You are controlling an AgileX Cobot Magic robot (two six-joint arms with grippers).
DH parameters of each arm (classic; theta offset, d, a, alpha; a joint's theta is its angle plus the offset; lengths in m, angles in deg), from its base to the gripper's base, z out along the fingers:
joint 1: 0 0.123 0 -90
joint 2: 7.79 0 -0.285 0
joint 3: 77.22 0 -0.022 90
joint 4: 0 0.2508 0 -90
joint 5: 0 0 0.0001 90
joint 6: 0 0.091 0 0
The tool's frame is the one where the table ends.
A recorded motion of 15 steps. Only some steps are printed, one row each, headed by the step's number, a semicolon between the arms.
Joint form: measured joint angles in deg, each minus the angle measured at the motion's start. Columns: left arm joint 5, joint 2, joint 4, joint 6, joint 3, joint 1; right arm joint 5, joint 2, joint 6, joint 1, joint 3, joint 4.
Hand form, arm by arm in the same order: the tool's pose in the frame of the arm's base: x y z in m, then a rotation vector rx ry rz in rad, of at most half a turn. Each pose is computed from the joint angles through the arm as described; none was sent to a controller.
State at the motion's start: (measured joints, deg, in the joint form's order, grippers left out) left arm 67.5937 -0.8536 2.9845 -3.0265 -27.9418 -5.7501; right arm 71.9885 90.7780 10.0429 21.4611 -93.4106 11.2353
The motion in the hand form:
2: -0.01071 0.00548 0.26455 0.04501 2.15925 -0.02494; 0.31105 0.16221 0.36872 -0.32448 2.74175 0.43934
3: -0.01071 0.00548 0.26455 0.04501 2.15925 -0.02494; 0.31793 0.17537 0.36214 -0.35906 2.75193 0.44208
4: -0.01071 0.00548 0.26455 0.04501 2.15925 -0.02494; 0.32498 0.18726 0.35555 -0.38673 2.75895 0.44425
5: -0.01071 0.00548 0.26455 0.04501 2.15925 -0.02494; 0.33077 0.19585 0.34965 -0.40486 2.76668 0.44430
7: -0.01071 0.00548 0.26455 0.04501 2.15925 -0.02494; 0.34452 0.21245 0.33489 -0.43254 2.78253 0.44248
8: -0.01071 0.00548 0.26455 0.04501 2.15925 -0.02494; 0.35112 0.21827 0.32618 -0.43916 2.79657 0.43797
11: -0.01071 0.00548 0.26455 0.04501 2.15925 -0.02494; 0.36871 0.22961 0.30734 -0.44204 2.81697 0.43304
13: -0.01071 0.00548 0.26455 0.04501 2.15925 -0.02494; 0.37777 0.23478 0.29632 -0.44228 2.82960 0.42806
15: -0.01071 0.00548 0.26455 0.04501 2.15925 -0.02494; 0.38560 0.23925 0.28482 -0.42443 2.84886 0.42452
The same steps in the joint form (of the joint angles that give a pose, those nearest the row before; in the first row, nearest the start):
2: 0.00 0.00 0.00 0.00 0.00 0.00; -0.03 4.87 0.14 3.37 -3.65 -0.18
3: 0.00 0.00 0.00 0.00 0.00 0.00; -0.03 7.51 0.13 4.80 -5.63 -0.17
4: 0.00 0.00 0.00 0.00 0.00 0.00; -0.13 10.08 0.13 5.95 -7.63 -0.17
5: 0.00 0.00 0.00 0.00 0.00 0.00; -0.13 12.15 0.14 6.69 -9.20 -0.18
7: 0.00 0.00 0.00 0.00 0.00 0.00; -0.34 16.73 0.14 7.85 -12.57 -0.17
8: 0.00 0.00 0.00 0.00 0.00 0.00; -0.34 18.83 0.13 8.11 -13.85 -0.17
11: 0.00 0.00 0.00 0.00 0.00 0.00; -0.47 23.92 0.13 8.25 -17.65 -0.07
13: 0.00 0.00 0.00 0.00 0.00 0.00; -0.47 26.62 0.13 8.25 -19.63 -0.07
15: 0.00 0.00 0.00 0.00 0.00 0.00; -0.47 29.10 0.87 8.25 -21.26 -0.07

